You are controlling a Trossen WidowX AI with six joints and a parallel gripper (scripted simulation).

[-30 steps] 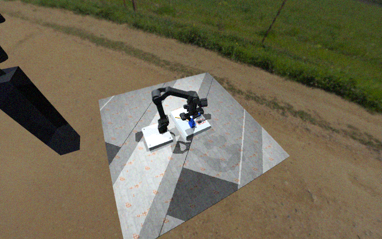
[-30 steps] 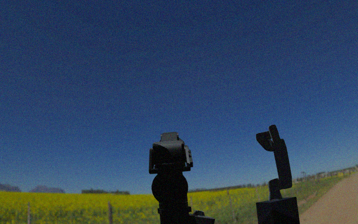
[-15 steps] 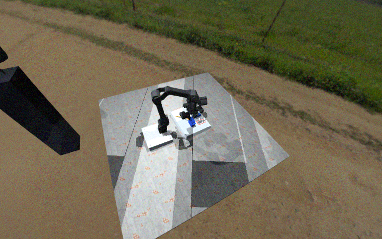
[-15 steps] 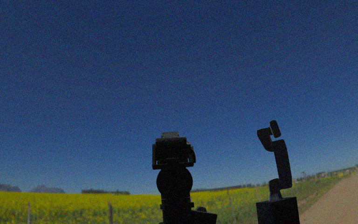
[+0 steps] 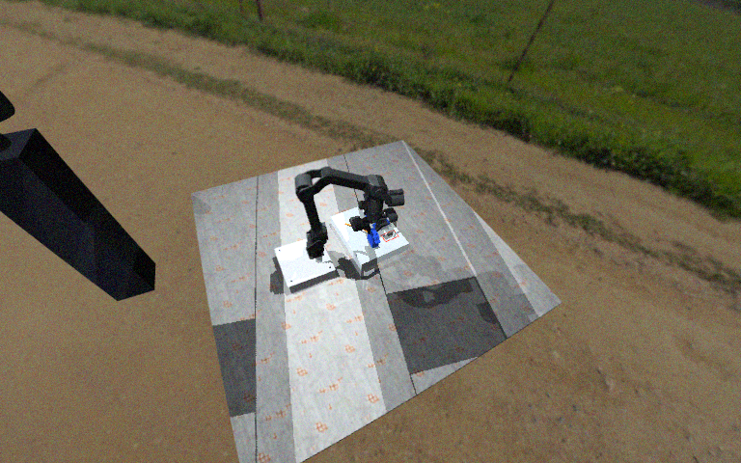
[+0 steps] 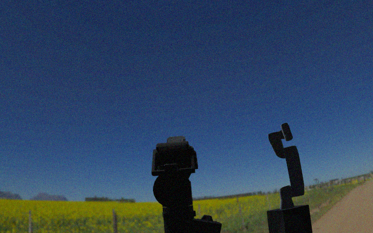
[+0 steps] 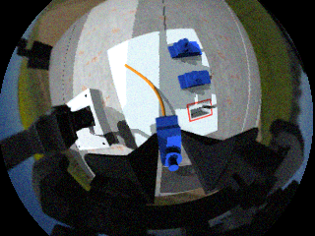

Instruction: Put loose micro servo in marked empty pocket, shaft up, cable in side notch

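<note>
Right now the white deck is 10 cm below my gripper tip, 7 cm to the left of it and 2 cm behind it.
</note>
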